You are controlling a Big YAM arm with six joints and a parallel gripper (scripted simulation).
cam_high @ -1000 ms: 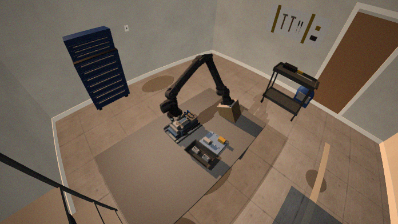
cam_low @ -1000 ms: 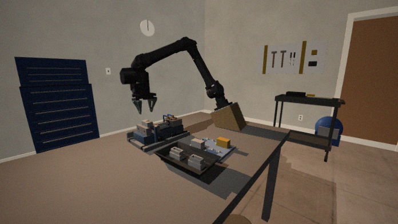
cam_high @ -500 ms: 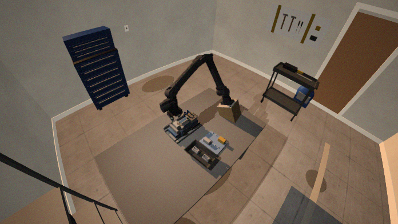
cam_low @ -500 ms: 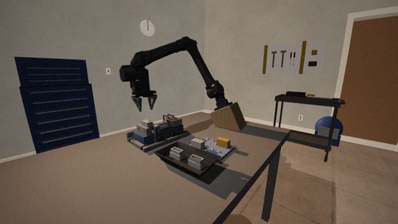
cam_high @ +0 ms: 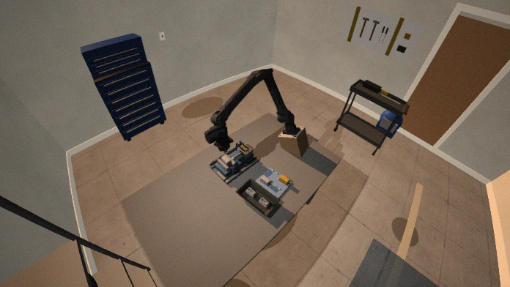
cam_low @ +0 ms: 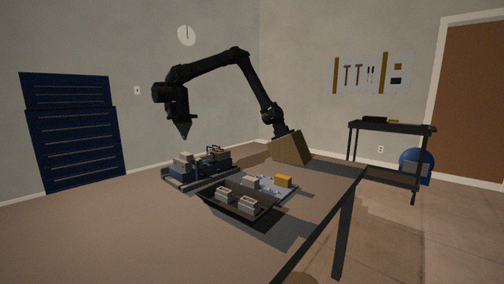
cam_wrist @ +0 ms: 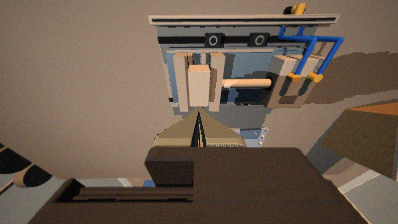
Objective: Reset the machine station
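Now: hand 7 cm past the vise, 1 cm to the right of it and 14 cm above it. Also, from my hand: yellow brass blank 17 cm behind, 36 cm to the left, 16 cm below.
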